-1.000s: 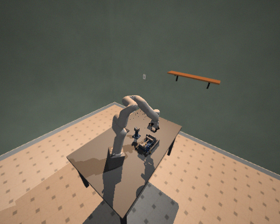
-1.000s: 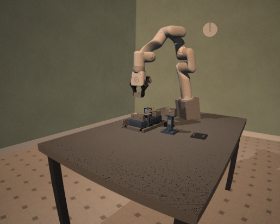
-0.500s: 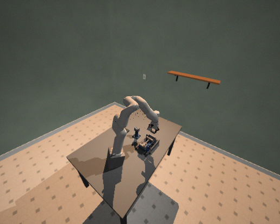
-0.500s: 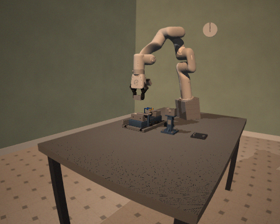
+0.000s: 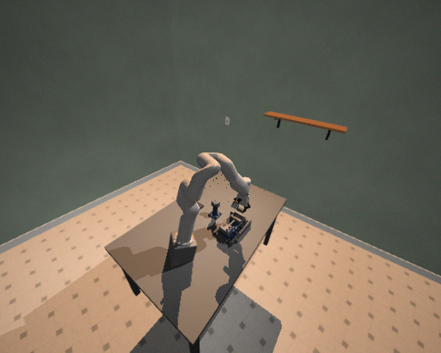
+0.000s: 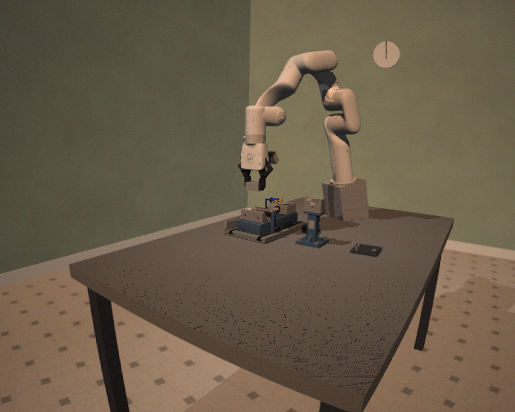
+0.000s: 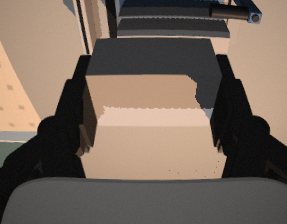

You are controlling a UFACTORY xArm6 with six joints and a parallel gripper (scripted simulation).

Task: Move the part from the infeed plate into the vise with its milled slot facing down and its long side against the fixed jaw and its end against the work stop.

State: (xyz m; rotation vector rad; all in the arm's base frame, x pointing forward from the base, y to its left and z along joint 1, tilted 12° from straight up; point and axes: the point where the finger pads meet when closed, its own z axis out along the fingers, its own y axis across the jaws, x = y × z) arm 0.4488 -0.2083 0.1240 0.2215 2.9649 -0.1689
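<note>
My hand is 100 mm above the work stop, 60 mm to the right of it and 10 mm short of it. The rest, counted from my hand: air cylinder rod: 120 mm below, 80 mm behind, 30 mm to the left; then vise base rail: 160 mm below, 80 mm behind, 60 mm to the right; then part: 20 mm below.
</note>
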